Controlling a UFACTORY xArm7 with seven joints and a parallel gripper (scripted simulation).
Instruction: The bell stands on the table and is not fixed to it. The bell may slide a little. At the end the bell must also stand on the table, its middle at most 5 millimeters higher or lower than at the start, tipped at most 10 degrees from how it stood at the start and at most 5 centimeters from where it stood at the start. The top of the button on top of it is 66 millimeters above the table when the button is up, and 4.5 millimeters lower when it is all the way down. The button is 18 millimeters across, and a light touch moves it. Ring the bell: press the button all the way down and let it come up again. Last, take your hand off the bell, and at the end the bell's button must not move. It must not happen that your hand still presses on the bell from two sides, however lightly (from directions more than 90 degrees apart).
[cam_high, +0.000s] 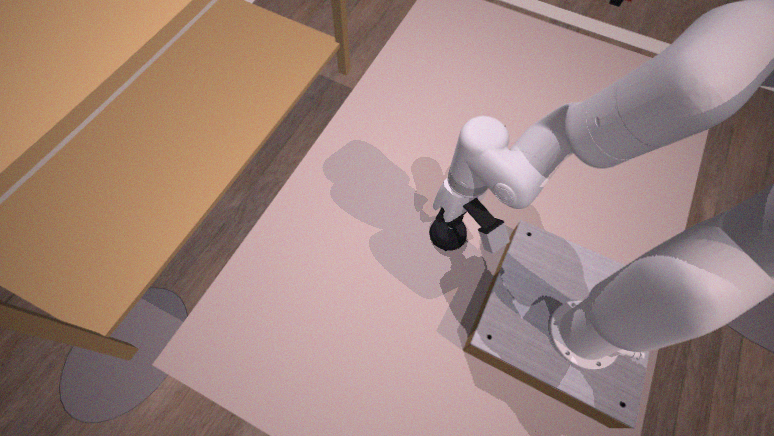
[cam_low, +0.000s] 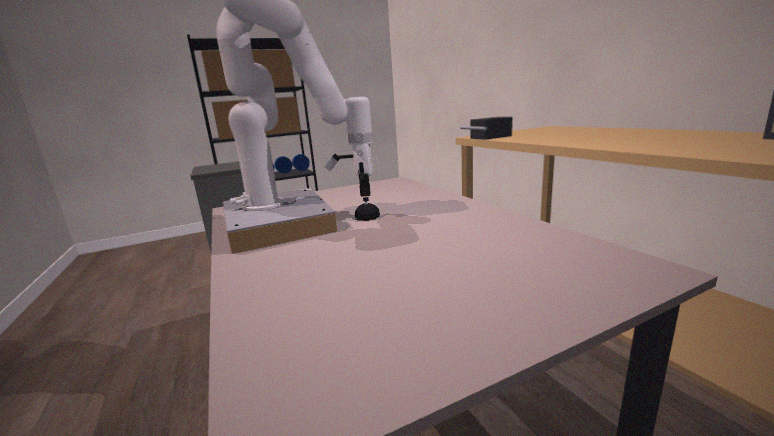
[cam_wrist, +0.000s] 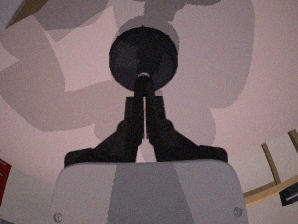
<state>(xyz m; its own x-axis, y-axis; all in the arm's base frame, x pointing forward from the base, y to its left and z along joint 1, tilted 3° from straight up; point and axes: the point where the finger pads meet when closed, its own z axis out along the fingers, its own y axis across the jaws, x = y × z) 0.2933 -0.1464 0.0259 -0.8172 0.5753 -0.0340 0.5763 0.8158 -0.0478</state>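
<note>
Now: hand 50 mm above the black bell. Also, from my hand: small button (40 mm below).
</note>
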